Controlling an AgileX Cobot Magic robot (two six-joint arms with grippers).
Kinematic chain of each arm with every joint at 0, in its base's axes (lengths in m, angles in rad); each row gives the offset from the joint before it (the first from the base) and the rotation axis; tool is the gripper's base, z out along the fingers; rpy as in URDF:
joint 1: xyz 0 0 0.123 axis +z
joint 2: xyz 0 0 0 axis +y
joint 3: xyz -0.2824 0 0.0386 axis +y
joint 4: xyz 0.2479 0 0.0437 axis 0.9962 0 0.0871
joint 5: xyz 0 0 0 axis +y
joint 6: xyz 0.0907 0 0.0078 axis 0.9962 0 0.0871
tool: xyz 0 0 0 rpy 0 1.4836 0
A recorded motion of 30 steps. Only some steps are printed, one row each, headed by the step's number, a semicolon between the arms.
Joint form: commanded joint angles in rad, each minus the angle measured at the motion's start. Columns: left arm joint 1, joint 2, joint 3, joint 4, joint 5, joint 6; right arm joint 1, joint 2, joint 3, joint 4, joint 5, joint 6.
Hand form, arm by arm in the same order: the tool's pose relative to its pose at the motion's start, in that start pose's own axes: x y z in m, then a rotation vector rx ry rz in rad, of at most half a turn. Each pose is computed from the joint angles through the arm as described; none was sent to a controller.
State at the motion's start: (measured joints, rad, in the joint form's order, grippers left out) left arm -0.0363 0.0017 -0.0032 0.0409 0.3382 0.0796; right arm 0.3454 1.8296 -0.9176 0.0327 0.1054 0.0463
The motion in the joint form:
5: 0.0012 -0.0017 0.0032 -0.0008 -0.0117 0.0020; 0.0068 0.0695 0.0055 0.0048 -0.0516 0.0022
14: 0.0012 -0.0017 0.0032 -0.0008 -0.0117 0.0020; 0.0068 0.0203 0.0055 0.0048 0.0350 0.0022
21: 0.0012 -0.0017 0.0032 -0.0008 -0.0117 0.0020; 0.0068 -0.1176 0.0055 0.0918 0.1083 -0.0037
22: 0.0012 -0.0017 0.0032 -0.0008 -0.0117 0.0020; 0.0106 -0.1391 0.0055 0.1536 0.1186 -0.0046
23: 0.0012 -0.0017 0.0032 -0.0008 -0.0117 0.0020; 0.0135 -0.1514 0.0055 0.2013 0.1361 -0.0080
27: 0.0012 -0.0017 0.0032 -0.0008 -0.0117 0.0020; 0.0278 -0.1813 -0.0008 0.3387 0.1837 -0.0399
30: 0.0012 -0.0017 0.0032 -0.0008 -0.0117 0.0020; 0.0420 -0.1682 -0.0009 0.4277 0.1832 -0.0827
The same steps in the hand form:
5: -0.0001 0.0000 0.0002 -0.0017 -0.0101 0.0010; 0.0114 0.0013 0.0203 -0.0006 0.0236 0.0017
14: -0.0001 0.0000 0.0002 -0.0017 -0.0101 0.0010; 0.0092 0.0018 0.0060 -0.0007 0.0610 0.0015
21: -0.0001 0.0000 0.0002 -0.0017 -0.0101 0.0010; -0.0087 0.0052 -0.0347 -0.0274 -0.0020 0.0800
22: -0.0001 0.0000 0.0002 -0.0017 -0.0101 0.0010; -0.0110 0.0080 -0.0413 -0.0465 -0.0117 0.1357
23: -0.0001 0.0000 0.0002 -0.0017 -0.0101 0.0010; -0.0113 0.0103 -0.0451 -0.0621 -0.0052 0.1756
27: -0.0001 0.0000 0.0002 -0.0017 -0.0101 0.0010; -0.0134 0.0196 -0.0553 -0.1180 0.0102 0.2615
30: -0.0001 0.0000 0.0002 -0.0017 -0.0101 0.0010; -0.0117 0.0263 -0.0517 -0.1478 0.0240 0.2936

